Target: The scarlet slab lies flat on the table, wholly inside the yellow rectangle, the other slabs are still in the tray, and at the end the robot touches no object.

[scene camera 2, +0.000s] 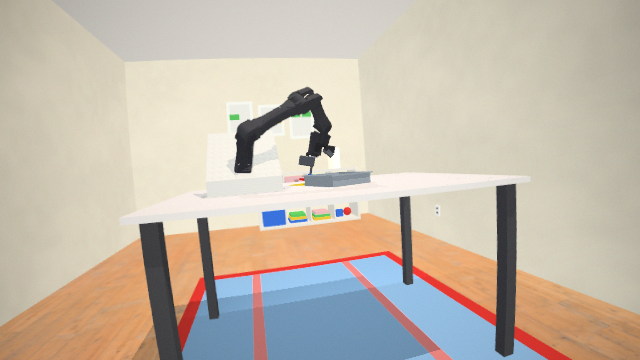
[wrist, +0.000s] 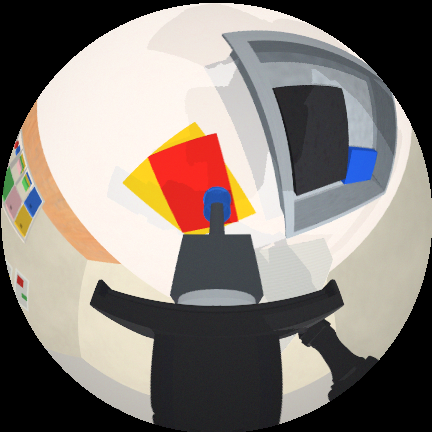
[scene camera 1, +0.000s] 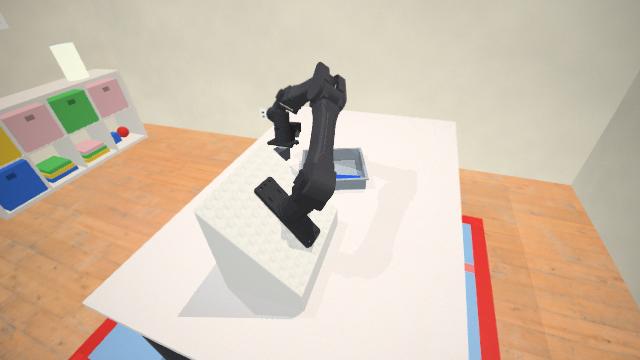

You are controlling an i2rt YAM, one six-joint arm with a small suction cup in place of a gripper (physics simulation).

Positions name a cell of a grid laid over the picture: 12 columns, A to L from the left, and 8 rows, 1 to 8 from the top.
Note:
In view: a grey tray (scene camera 1: G4), a blue slab (wrist: K3), a scarlet slab (wrist: F4), a black slab (wrist: I3) and a yellow rectangle (wrist: D4).
The grey tray is seen too in scene camera 2 (scene camera 2: G4) and in the wrist view (wrist: H2). Scene camera 2 misses the blue slab, which is hidden by the grey tray. Scene camera 2 does not show the black slab, which is hidden by the grey tray.

